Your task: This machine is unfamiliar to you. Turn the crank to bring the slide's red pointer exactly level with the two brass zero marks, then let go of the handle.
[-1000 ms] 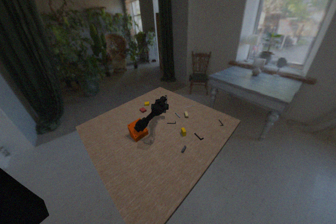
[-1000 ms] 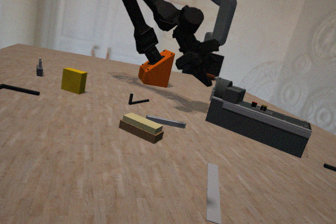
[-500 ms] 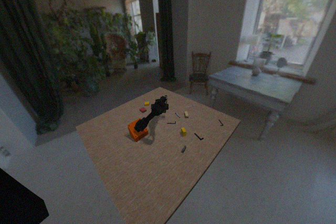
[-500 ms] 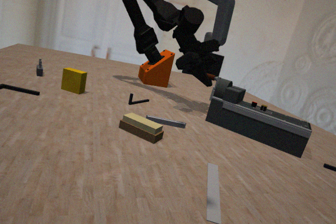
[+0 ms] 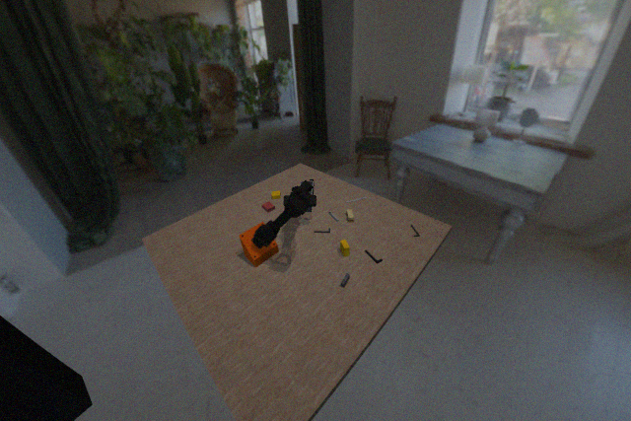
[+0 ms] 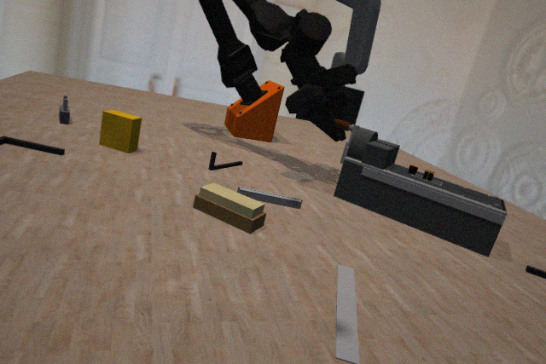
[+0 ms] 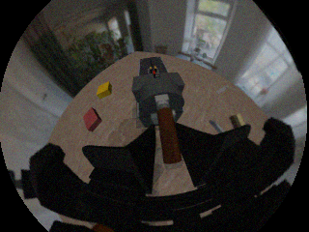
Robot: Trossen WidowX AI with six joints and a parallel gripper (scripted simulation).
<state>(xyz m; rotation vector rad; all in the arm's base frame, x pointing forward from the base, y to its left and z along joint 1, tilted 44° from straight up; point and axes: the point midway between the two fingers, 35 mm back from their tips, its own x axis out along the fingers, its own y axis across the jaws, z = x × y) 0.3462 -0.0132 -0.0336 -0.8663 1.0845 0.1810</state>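
My gripper tip is 30 mm below the brown crank handle, 10 mm to the left of it and 10 mm past it. Also, from my gripper tip: red pointer 120 mm ahead, 70 mm to the left, 10 mm below; red block 240 mm to the left, 80 mm below, 70 mm behind; grey bar 170 mm to the right, 90 mm below, 80 mm ahead.
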